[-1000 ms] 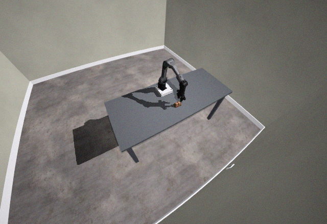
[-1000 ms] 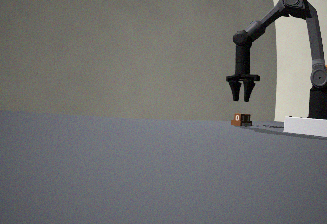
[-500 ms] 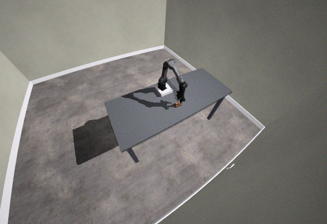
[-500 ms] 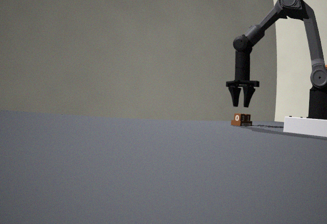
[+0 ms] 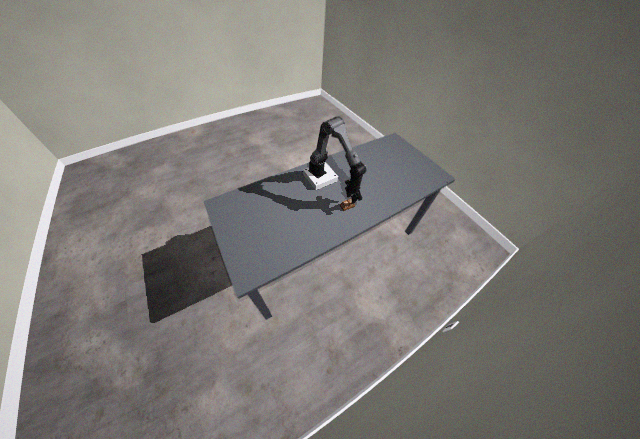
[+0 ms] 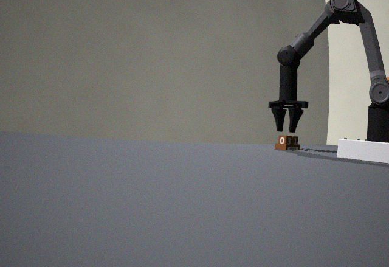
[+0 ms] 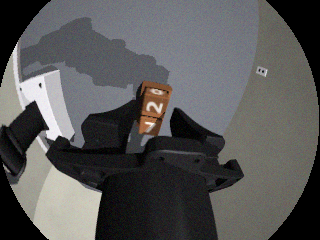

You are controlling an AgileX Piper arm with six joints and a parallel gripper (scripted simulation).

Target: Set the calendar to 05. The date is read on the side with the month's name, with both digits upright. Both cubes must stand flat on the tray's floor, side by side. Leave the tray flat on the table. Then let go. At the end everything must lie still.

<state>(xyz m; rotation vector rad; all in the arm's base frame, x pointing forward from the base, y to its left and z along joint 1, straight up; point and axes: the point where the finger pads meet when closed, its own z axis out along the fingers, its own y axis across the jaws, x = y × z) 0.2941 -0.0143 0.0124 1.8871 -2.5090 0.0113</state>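
Right now my hand is 3 cm above the cube. The rest, counted from my hand: brown calendar tray 1 cm behind, 2 cm to the right, 5 cm below.
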